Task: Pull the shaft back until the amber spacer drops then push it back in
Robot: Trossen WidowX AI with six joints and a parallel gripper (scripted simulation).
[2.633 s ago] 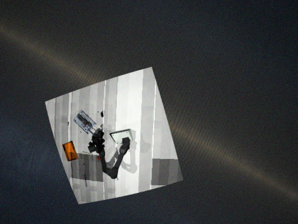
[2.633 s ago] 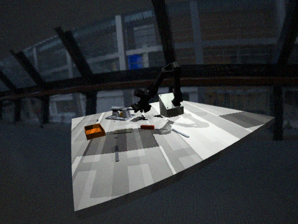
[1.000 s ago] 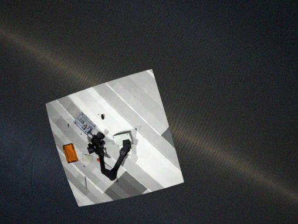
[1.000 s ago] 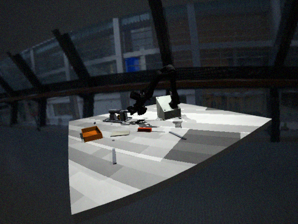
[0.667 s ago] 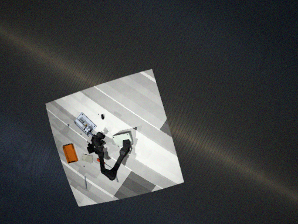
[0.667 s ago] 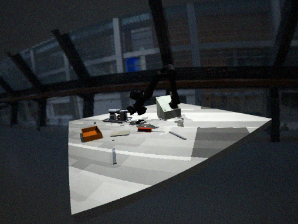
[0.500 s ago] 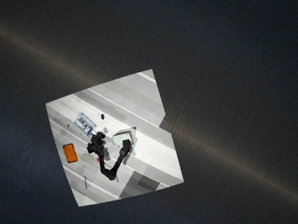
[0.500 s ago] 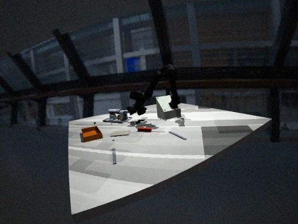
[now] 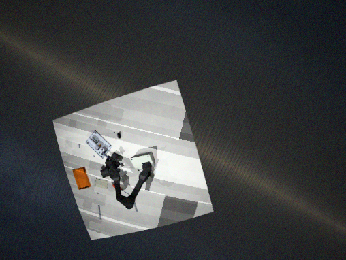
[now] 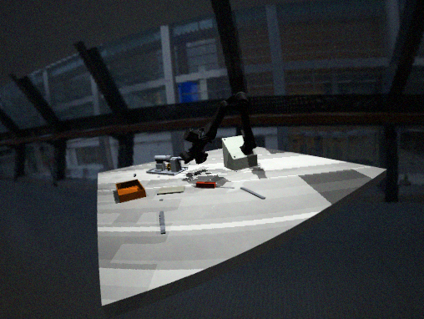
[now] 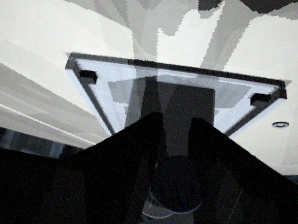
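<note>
The thin shaft is 5 cm to the right of my gripper tip, 4 cm ahead of it and 3 cm above it. From my gripper tip the other things lie so: cream card (24 cm to the left, 17 cm ahead, 5 cm below); then dark object (15 cm to the right, 14 cm behind, 3 cm below); then spacer (11 cm to the right, 7 cm ahead, 3 cm below).
</note>
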